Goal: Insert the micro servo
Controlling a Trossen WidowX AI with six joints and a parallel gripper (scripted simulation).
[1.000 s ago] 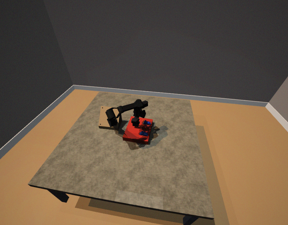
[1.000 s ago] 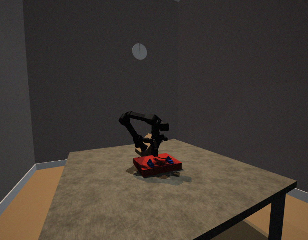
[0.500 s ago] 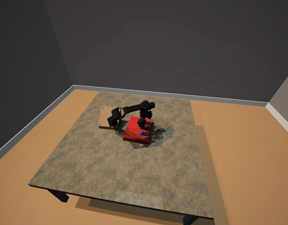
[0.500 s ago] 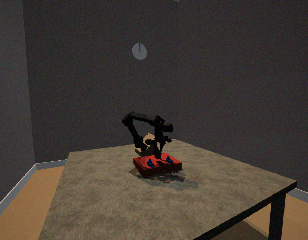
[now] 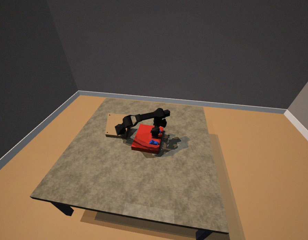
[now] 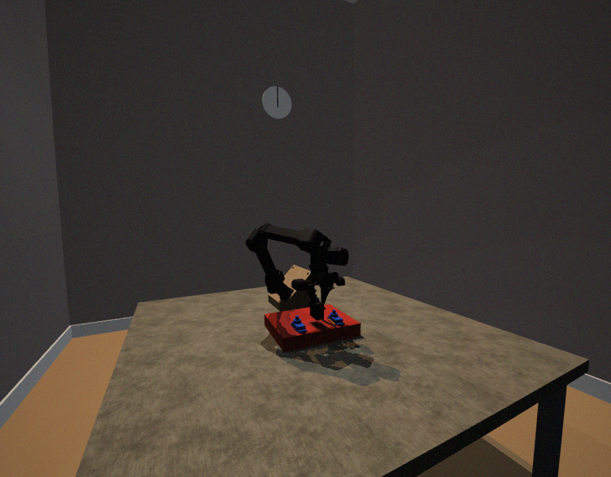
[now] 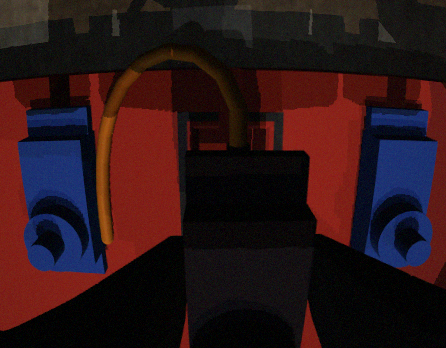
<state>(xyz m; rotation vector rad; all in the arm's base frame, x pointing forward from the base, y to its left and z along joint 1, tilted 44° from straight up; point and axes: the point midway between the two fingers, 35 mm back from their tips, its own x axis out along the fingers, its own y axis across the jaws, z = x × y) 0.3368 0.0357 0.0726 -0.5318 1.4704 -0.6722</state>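
My gripper tip is 120 mm past the red deck, 10 mm to the right of it and 100 mm above it.
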